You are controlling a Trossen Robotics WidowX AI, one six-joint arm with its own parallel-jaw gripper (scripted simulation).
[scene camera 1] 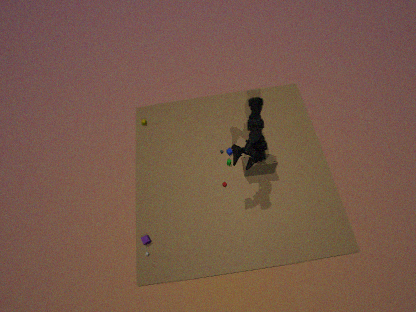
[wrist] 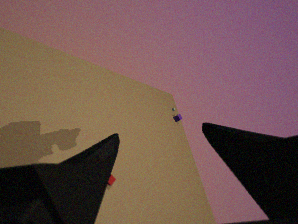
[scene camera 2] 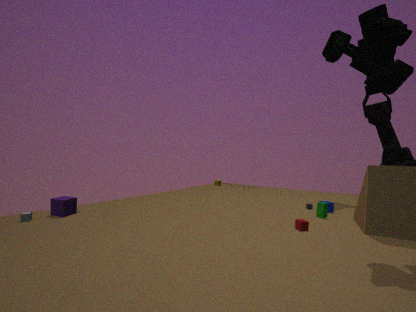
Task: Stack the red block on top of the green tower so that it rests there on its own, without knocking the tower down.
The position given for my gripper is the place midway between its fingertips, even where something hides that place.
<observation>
My gripper [scene camera 2: 345, 69] is open and holds nothing.
My gripper also shows in the wrist view [wrist: 160, 132].
</observation>
